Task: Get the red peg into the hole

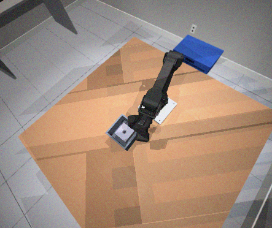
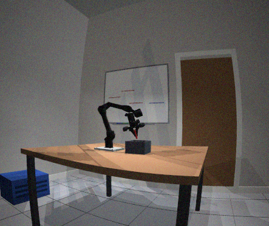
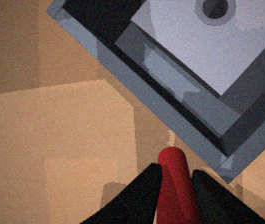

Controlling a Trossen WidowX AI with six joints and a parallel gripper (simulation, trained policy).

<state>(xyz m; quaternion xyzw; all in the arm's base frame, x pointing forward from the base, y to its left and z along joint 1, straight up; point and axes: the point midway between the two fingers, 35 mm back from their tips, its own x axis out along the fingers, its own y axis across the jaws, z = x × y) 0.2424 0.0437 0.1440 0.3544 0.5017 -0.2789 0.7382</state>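
The pale plate lies 6 cm ahead of my gripper tip, 8 cm to the right of it and 8 cm below it. The rest, counted from my gripper tip: grey box (6 cm ahead, 8 cm to the right, 10 cm below); then red peg (1 cm behind, 2 cm above).
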